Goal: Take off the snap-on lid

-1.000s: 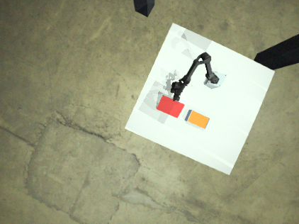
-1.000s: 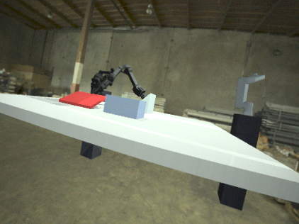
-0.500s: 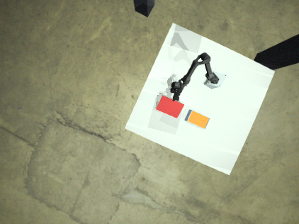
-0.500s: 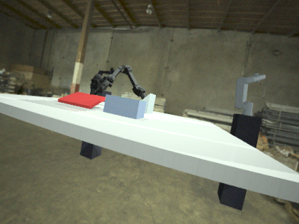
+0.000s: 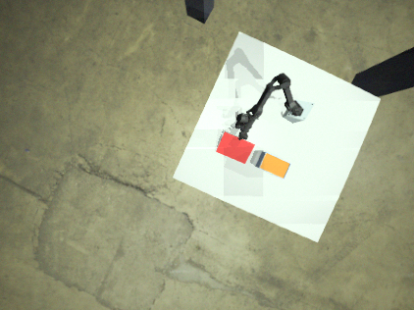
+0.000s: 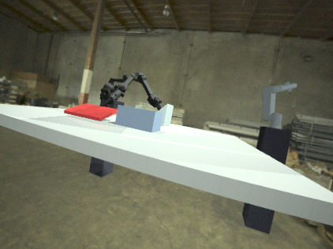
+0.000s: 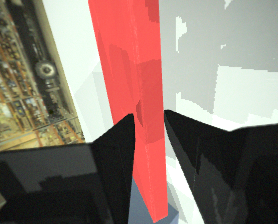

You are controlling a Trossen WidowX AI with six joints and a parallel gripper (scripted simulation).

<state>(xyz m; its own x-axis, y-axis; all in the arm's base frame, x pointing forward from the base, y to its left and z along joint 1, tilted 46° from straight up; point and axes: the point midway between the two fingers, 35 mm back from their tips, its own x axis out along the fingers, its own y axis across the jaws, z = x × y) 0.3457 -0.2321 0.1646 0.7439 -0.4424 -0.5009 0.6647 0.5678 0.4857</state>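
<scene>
Now: gripper tip 80 mm short of the red lid, 10 mm to the right of it and 20 mm above it. From my gripper tip the other things lie so: storage box 50 mm ahead, 320 mm to the left, 10 mm below.
</scene>
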